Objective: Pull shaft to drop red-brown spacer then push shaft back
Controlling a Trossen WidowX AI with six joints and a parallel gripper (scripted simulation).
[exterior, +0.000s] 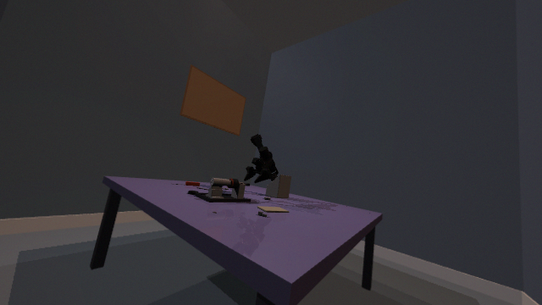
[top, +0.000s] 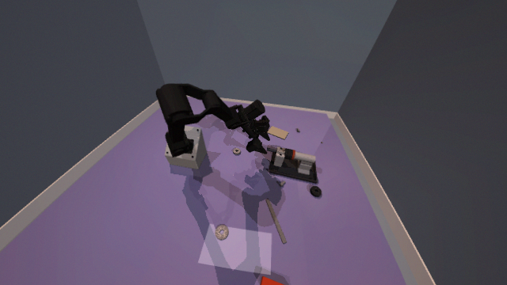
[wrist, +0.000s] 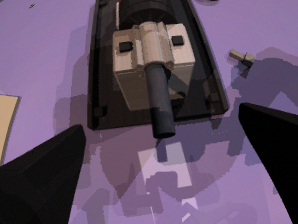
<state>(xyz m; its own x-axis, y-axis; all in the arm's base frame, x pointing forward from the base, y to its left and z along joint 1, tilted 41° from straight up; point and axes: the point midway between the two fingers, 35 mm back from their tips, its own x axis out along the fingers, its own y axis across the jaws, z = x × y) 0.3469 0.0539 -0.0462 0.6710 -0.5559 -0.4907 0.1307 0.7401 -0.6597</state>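
The dark shaft is 80 mm ahead of my gripper tip, 20 mm below it and 10 mm to the right of it. Round my gripper tip: grey washer (160 mm behind, 90 mm below, 30 mm to the left); red-brown spacer (120 mm ahead, 20 mm to the right, 20 mm below); black spacer (90 mm ahead, 20 mm below, 10 mm to the right).
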